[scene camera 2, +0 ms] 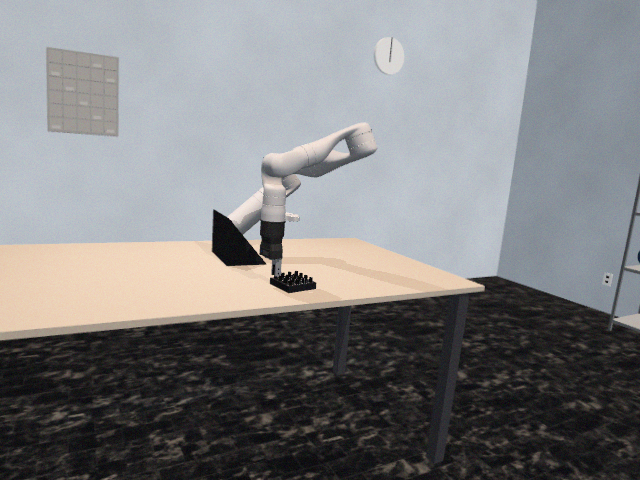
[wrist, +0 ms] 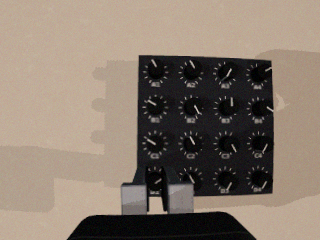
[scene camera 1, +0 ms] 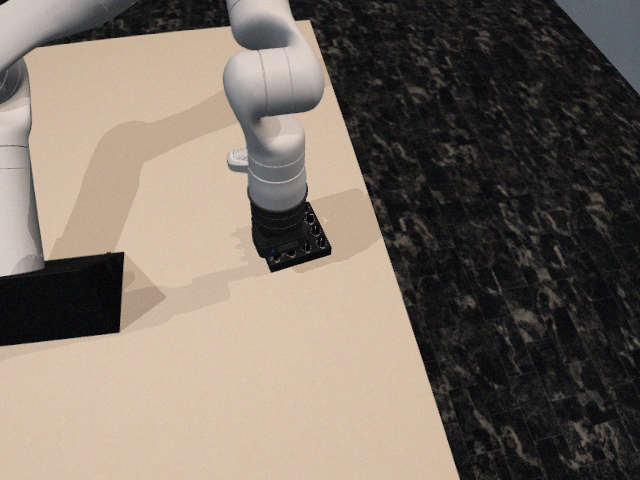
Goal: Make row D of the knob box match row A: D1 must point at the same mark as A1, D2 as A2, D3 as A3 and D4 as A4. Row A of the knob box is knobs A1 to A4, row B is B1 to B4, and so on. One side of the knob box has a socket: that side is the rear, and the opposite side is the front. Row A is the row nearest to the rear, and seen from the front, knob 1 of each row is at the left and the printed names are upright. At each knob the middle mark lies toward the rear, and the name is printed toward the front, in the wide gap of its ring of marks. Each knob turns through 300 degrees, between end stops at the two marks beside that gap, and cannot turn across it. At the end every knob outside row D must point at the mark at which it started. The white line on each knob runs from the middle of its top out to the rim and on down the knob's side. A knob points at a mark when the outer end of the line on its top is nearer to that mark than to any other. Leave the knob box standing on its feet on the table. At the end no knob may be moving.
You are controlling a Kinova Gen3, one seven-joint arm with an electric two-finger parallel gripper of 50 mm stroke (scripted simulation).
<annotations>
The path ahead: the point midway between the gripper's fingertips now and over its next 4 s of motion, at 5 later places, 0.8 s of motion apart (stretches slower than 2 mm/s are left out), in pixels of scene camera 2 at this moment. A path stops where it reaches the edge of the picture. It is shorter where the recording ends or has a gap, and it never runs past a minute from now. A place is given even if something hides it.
The gripper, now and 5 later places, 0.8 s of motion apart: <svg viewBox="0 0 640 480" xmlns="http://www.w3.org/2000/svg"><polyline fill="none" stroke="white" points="275,275 275,270 276,264 280,263 287,263 290,264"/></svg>
</annotations>
